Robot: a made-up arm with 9 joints. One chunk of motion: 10 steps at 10 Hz.
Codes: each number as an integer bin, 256 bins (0 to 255) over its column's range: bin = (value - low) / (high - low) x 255, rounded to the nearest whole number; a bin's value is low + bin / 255 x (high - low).
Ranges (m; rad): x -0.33..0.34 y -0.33..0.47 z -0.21..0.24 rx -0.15..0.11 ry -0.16..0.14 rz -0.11..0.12
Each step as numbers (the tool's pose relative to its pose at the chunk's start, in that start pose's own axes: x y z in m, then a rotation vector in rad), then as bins.
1 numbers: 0.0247 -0.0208 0.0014 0.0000 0.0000 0.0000
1 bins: 135 99 120 147 136 122
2 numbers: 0.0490 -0.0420 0.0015 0.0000 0.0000 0.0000
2 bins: 144 92 120 147 136 122
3 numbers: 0.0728 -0.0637 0.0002 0.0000 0.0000 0.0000
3 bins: 153 85 119 147 136 122
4 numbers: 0.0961 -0.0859 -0.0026 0.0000 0.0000 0.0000
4 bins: 162 78 118 147 136 122
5 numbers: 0.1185 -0.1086 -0.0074 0.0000 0.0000 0.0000
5 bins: 171 71 115 147 136 122
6 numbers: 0.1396 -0.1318 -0.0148 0.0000 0.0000 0.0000
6 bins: 179 63 111 147 136 122
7 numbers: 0.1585 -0.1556 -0.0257 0.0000 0.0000 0.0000
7 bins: 186 56 104 147 136 122
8 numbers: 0.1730 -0.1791 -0.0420 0.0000 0.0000 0.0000
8 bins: 191 48 95 147 136 122
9 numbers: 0.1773 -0.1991 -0.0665 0.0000 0.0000 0.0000
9 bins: 193 42 81 147 136 122
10 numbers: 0.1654 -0.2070 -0.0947 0.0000 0.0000 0.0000
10 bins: 189 39 65 147 136 122
